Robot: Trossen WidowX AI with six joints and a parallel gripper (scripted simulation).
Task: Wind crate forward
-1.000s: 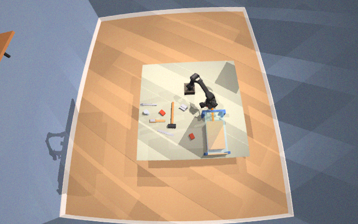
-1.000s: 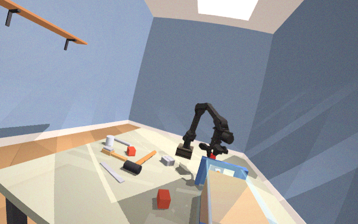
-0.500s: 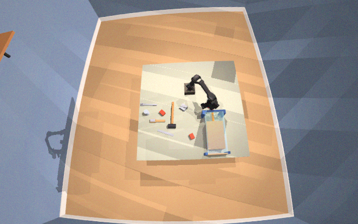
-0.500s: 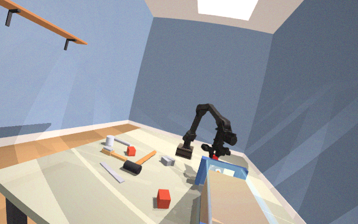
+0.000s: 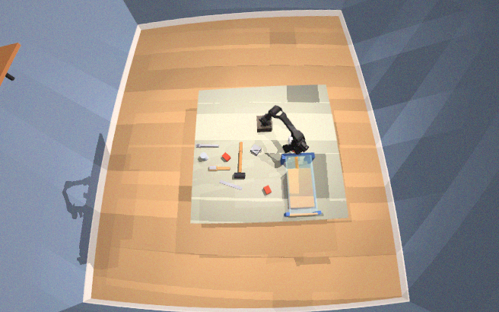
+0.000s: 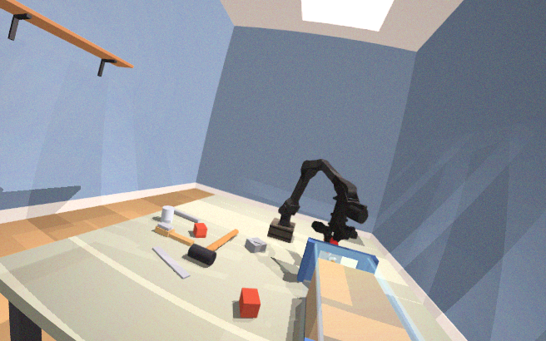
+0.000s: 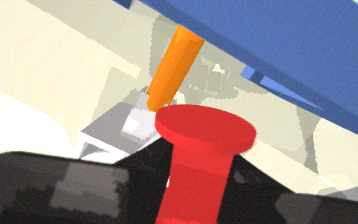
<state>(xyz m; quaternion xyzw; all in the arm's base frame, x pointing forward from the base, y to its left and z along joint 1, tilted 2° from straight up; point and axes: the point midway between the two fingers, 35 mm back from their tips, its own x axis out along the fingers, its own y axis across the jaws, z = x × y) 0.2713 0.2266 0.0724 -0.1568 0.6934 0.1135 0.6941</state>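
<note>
My gripper tip is 4 cm past the crank arm, 1 cm to the right of it and 1 cm above it. Also, from my gripper tip: blue steel frame (6 cm ahead, 3 cm to the left, 1 cm below); white hand winch (11 cm behind, 8 cm below, 2 cm to the left); red knob (2 cm above).
</note>
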